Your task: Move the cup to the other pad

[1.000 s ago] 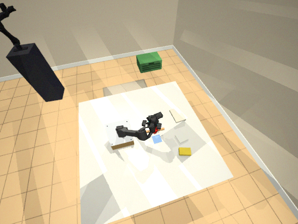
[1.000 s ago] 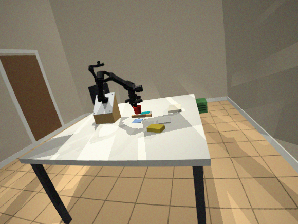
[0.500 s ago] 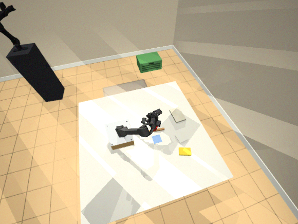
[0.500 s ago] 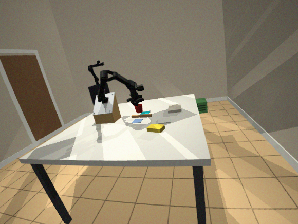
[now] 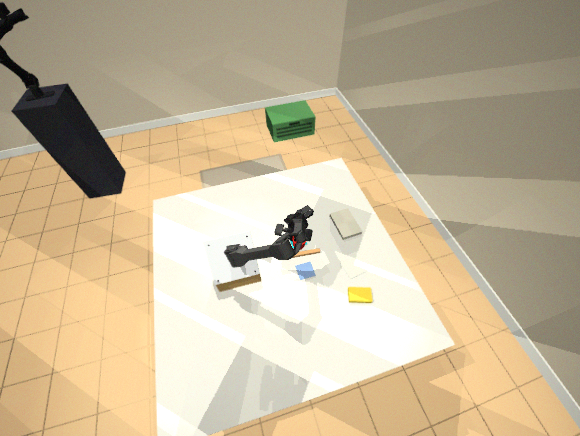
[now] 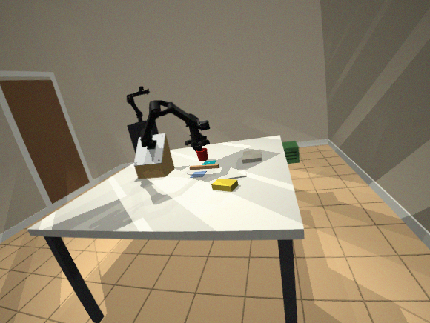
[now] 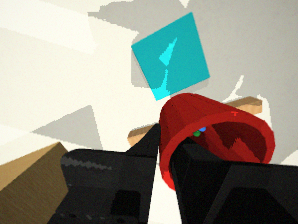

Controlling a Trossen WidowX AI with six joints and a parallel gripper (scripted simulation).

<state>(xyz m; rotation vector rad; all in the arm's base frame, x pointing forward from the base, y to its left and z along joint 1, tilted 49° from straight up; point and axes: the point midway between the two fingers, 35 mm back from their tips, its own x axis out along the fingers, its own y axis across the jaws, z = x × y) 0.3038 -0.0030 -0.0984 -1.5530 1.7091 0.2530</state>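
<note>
My gripper tip is now 40 mm short of the cyan pad, 50 mm to the right of it and 90 mm above it. From my gripper tip the other things lie so: red cup 30 mm ahead, 20 mm to the right; thin wooden strip 30 mm ahead, 50 mm to the right, 80 mm below; blue pad 30 mm ahead, 140 mm to the right, 90 mm below.
</note>
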